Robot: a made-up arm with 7 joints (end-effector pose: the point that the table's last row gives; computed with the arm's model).
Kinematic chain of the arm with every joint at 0, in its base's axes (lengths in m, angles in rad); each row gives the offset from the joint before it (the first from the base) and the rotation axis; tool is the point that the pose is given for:
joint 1: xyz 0 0 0.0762 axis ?
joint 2: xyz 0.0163 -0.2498 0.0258 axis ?
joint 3: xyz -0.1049 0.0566 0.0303 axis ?
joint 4: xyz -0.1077 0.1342 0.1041 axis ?
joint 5: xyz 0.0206 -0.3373 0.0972 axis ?
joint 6: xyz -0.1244 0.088 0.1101 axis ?
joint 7: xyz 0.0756 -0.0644 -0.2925 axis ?
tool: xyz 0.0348 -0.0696 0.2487
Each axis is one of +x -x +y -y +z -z.
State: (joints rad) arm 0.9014 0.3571 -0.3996 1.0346 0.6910 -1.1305 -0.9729
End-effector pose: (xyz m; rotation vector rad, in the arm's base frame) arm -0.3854 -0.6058 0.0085 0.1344 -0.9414 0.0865
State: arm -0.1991 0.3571 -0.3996 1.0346 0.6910 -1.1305 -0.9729
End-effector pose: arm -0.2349 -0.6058 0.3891 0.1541 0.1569 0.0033
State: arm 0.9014 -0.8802 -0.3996 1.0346 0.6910 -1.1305 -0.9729
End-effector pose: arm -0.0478 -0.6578 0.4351 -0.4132 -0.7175 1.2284
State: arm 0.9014 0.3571 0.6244 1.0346 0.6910 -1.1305 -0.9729
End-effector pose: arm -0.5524 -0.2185 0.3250 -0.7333 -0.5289 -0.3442
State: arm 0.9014 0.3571 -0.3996 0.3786 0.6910 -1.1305 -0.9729
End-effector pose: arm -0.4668 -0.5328 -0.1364 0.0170 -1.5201 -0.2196
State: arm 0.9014 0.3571 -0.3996 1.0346 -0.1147 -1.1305 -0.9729
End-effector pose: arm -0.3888 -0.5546 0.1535 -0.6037 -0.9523 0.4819
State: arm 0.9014 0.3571 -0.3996 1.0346 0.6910 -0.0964 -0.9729
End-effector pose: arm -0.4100 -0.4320 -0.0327 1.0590 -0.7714 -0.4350
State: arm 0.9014 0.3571 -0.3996 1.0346 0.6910 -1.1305 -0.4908
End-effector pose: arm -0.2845 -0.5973 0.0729 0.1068 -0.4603 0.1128
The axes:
joint 1: -y
joint 2: -z
joint 3: -x
joint 4: +y
joint 5: +x
joint 6: +x
joint 7: +y

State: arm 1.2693 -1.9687 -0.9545 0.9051 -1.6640 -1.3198 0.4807
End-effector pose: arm -0.0992 -0.3020 0.1440 1.6987 1.6751 -0.4679
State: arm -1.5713 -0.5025 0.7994 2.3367 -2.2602 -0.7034 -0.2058
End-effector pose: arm 0.1752 -0.2343 0.2554 -0.7217 -0.1286 -2.0776
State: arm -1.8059 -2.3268 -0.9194 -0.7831 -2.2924 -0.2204 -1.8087
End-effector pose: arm -0.2104 -0.5673 -0.4686 1.1688 -1.3569 0.4632
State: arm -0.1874 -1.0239 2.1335 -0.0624 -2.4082 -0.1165 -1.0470
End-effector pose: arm -0.4888 -0.4528 0.2400 1.5621 0.2203 -0.1749
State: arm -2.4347 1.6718 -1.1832 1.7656 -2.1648 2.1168 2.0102
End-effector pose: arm -0.1581 0.4537 0.2443 -1.5613 -1.0535 0.5737
